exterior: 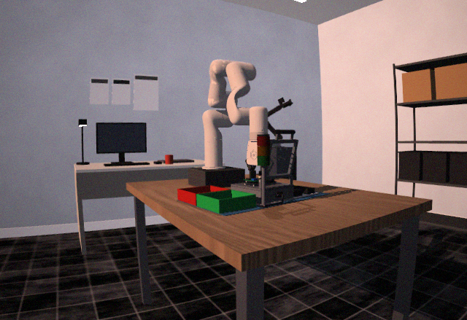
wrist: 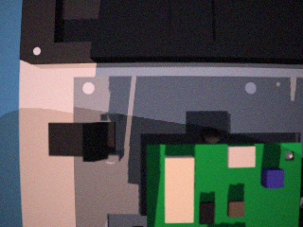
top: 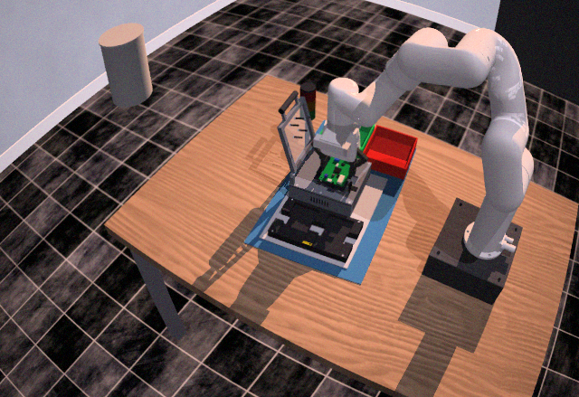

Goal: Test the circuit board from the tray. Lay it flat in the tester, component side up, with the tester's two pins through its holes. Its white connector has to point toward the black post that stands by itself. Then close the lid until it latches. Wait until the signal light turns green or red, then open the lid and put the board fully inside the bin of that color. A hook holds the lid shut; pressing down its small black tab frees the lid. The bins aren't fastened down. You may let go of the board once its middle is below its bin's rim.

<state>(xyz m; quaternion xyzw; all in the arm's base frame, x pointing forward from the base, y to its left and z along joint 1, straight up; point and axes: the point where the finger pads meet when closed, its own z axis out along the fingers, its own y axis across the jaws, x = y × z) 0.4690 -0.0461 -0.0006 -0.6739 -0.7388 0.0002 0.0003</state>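
Now: the green circuit board right at my hand. Also, from my hand: black block: 7 cm behind, 5 cm to the left; green bin: 6 cm ahead, 19 cm to the right, 7 cm below; clear lid: 12 cm ahead, 1 cm to the left, 10 cm above.
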